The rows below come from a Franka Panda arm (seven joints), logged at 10 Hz.
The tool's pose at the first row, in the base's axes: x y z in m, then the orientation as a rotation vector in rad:
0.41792 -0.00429 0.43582 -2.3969 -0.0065 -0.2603
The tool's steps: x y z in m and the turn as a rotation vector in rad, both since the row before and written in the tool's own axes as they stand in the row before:
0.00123 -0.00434 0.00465 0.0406 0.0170 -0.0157
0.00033 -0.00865 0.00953 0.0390 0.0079 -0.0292
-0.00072 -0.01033 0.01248 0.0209 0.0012 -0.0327
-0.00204 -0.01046 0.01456 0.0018 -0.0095 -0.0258
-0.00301 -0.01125 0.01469 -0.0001 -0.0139 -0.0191
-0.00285 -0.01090 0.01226 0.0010 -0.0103 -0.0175
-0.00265 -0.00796 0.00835 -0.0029 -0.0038 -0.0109
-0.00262 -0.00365 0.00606 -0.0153 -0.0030 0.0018
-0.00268 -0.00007 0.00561 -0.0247 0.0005 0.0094
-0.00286 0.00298 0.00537 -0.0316 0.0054 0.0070
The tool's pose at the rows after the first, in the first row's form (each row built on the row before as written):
0.41965 0.00195 0.43556 -2.3550 -0.0226 -0.2853
0.42100 0.01474 0.43498 -2.3164 -0.0583 -0.3057
0.42141 0.03091 0.43383 -2.2964 -0.0984 -0.3215
0.42055 0.04876 0.43131 -2.2966 -0.1332 -0.3237
0.41823 0.06720 0.42890 -2.2992 -0.1622 -0.3176
0.41531 0.08355 0.42775 -2.2999 -0.1877 -0.3146
0.41231 0.09498 0.42708 -2.3032 -0.2019 -0.3163
0.40991 0.10178 0.42486 -2.3190 -0.1995 -0.3145
0.40825 0.10576 0.42038 -2.3436 -0.1854 -0.3145
0.40709 0.10732 0.41389 -2.3739 -0.1707 -0.3225

